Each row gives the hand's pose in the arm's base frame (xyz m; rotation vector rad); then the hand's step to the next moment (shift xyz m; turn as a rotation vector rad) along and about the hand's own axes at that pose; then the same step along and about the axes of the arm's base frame.
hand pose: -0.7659 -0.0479 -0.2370 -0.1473 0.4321 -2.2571
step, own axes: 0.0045 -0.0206 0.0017 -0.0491 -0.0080 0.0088
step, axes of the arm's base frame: -0.0172 0.0087 0.0087 0.0290 0.0394 0.0128
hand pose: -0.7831 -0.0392 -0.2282 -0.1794 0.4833 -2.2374
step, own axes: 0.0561 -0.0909 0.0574 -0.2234 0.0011 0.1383
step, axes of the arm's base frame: -0.0841 -0.0051 0.0872 0.1860 0.1293 0.1332
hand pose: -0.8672 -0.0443 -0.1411 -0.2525 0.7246 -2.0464
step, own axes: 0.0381 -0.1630 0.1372 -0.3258 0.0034 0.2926
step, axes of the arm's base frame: -0.0754 -0.0199 0.2019 0.3126 0.1519 0.2664
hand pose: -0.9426 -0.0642 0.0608 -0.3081 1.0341 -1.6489
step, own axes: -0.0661 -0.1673 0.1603 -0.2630 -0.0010 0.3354
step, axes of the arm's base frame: 0.0202 -0.0151 0.2396 0.3159 0.0764 0.2758
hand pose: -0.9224 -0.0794 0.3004 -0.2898 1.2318 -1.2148
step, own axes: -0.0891 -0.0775 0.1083 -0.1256 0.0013 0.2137
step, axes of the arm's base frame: 0.0607 -0.0028 0.1483 0.1960 0.0151 0.1510
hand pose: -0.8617 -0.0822 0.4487 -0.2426 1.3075 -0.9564
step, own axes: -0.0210 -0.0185 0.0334 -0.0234 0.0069 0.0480
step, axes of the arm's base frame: 0.0222 -0.0081 0.0366 0.0468 0.0040 0.0263
